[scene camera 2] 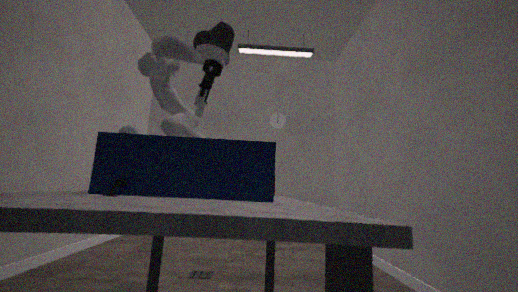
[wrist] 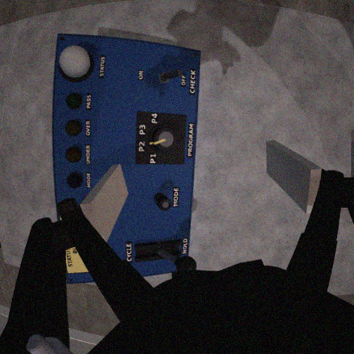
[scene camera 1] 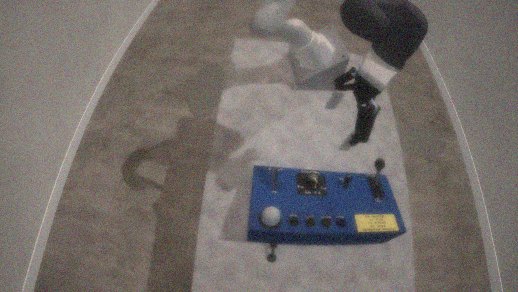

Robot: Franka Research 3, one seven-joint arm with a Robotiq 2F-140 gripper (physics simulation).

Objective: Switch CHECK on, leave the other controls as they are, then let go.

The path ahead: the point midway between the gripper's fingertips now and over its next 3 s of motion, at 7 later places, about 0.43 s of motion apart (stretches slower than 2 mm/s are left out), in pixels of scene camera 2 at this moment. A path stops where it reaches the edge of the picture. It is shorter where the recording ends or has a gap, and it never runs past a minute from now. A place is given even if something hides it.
The gripper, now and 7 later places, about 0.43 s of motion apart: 197,111; 197,111; 196,111; 196,110; 189,110; 170,108; 164,111; 131,125
